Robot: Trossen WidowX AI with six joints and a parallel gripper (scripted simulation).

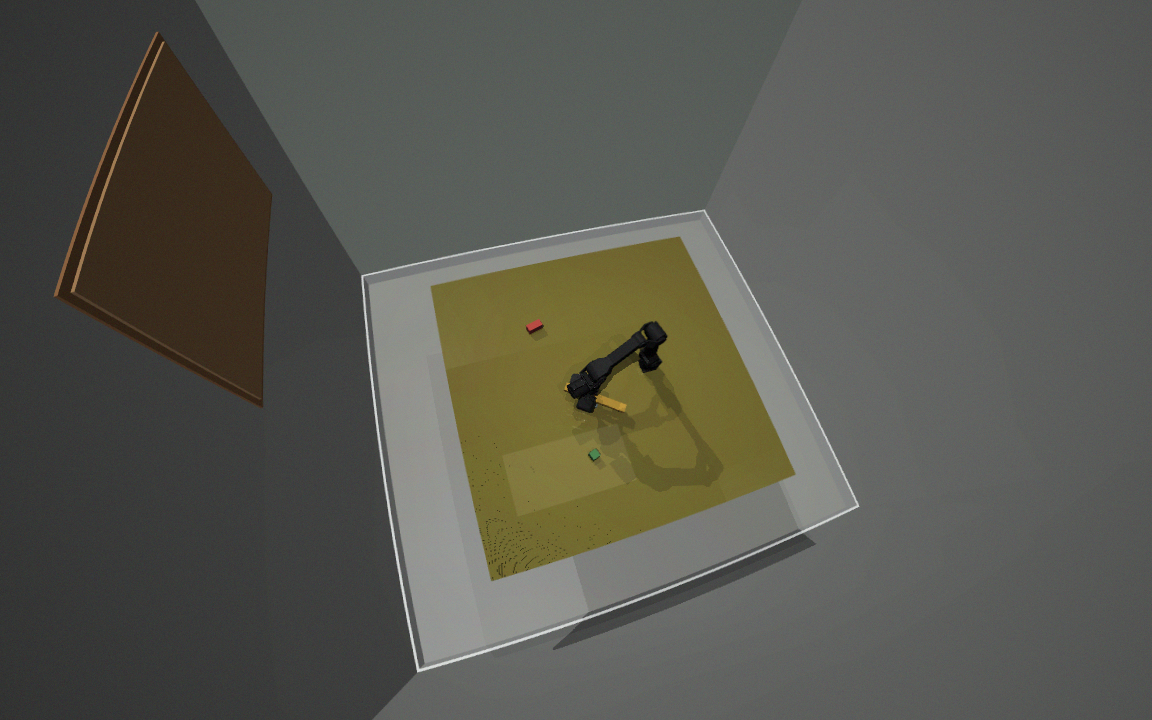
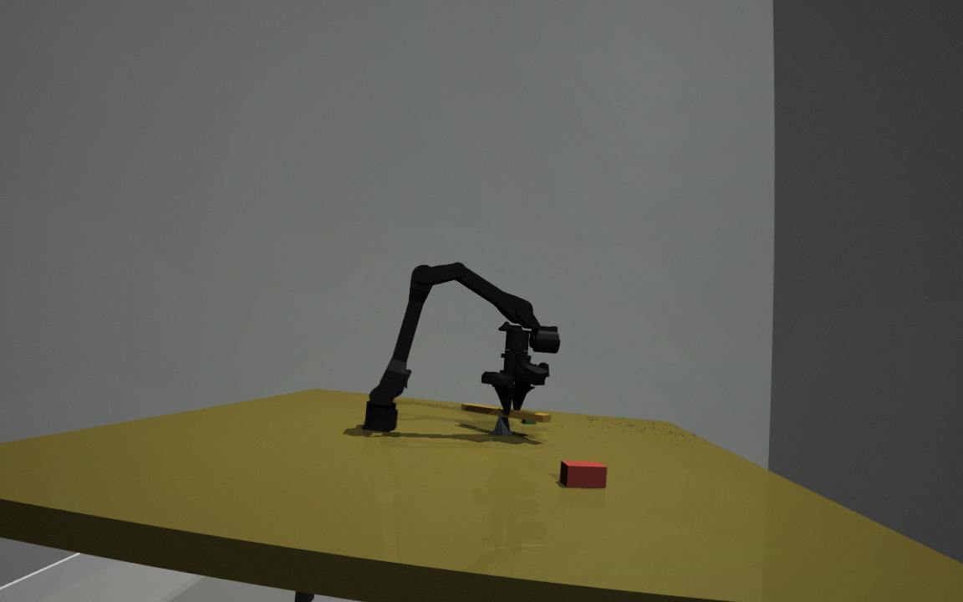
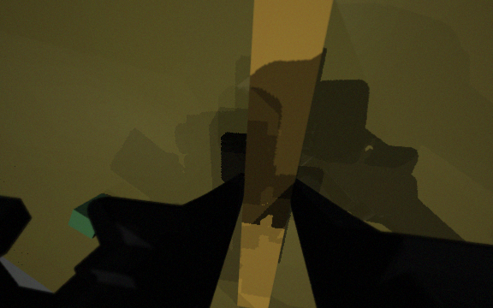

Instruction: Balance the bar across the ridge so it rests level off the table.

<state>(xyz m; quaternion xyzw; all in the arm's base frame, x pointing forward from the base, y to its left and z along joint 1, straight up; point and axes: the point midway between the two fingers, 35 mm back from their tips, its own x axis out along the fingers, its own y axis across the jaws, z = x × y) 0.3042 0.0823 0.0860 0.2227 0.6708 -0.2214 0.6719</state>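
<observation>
Right now my gripper tip is 20 mm to the right of the bar and 20 mm past it. From my gripper tip the other things lie so: red block: 380 mm to the right, 130 mm ahead, 40 mm below; small green cube: 230 mm to the left, 50 mm ahead, 40 mm below.
</observation>
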